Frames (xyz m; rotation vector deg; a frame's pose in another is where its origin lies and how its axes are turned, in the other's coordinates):
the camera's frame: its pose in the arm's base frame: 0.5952 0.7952 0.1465 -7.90 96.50 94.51
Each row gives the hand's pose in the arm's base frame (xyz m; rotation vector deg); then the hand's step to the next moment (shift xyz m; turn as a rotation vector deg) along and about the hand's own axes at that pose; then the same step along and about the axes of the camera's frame.
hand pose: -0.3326 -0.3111 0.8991 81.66 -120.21 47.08
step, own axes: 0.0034 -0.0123 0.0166 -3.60 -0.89 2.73
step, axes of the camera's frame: -0.0101 -0.0137 -0.0122 1.08 -4.45 0.49
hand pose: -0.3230 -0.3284 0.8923 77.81 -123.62 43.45
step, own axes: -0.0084 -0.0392 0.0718 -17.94 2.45 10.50
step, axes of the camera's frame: -0.0176 -0.0677 -0.0432 10.97 -17.36 4.04
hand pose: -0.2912 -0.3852 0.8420 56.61 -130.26 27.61
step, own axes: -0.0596 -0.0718 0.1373 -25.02 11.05 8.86
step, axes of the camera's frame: 0.0168 -0.1431 -0.0824 19.08 -17.96 11.84
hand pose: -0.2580 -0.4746 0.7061 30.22 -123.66 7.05
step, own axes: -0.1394 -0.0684 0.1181 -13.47 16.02 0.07
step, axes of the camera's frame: 0.0786 -0.1675 -0.0617 12.89 -4.51 15.86
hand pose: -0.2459 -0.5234 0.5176 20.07 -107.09 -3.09
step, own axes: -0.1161 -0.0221 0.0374 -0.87 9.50 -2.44
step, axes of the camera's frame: 0.0712 -0.1010 -0.0101 2.55 2.87 9.07
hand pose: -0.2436 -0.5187 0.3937 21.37 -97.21 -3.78
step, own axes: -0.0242 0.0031 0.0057 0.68 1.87 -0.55
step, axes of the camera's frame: 0.0194 -0.0155 0.0035 -0.04 1.21 1.67
